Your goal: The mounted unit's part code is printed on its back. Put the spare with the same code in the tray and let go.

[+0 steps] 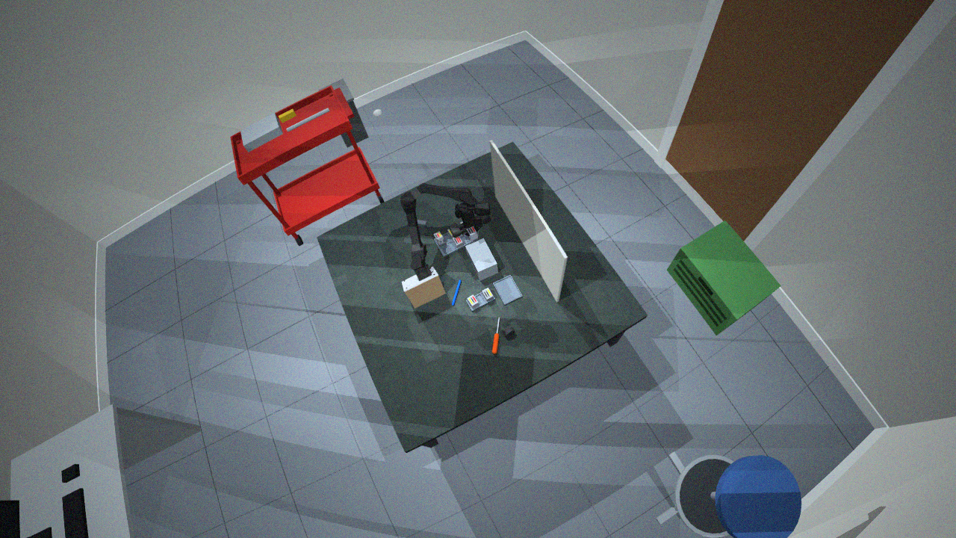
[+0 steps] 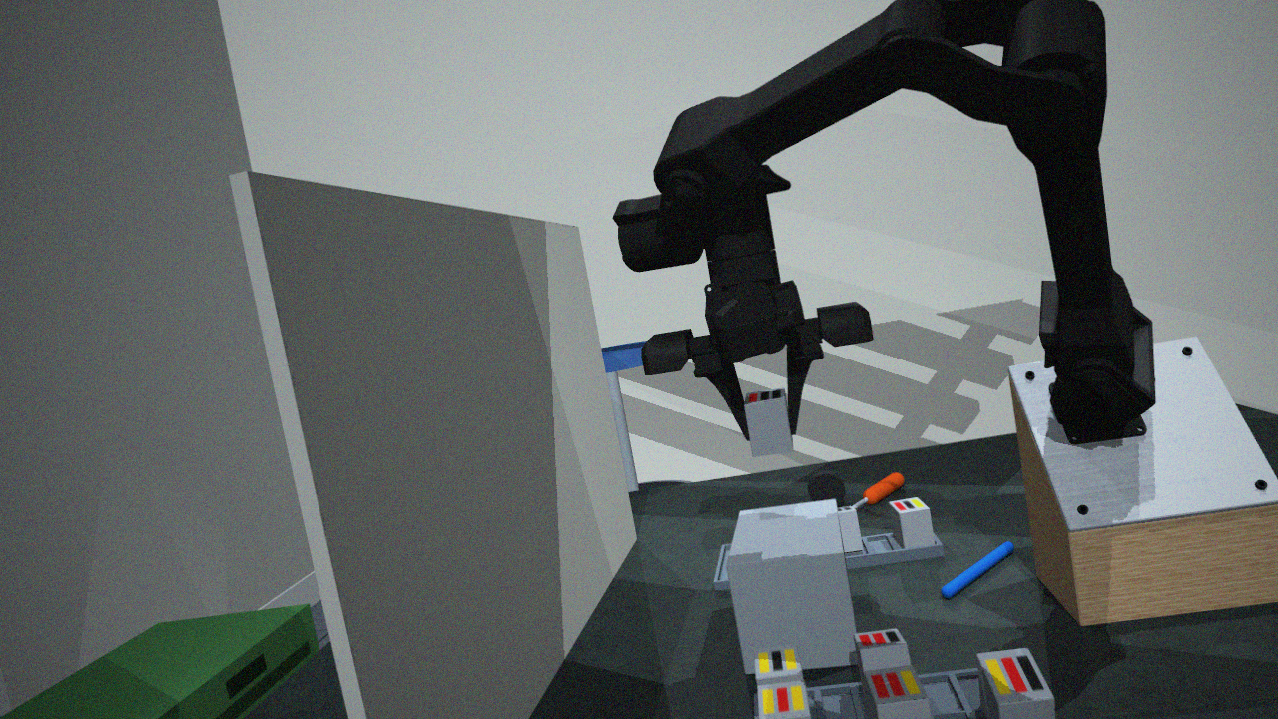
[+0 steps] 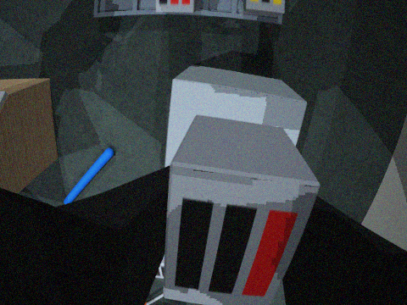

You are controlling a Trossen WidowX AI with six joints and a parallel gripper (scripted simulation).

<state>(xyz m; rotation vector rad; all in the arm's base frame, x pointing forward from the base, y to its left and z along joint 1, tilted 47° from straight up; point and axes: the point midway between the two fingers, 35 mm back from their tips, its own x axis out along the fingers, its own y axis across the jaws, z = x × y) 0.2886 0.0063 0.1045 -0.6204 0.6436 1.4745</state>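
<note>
Right now the flat grey tray is 5 cm ahead of my gripper tip, 25 cm to the right of it and 20 cm below it. The rest, counted from my gripper tip: grey spare 2 cm above; then grey mounted unit 6 cm to the right, 15 cm below; then white upright panel 24 cm ahead, 7 cm to the right, 2 cm above.
</note>
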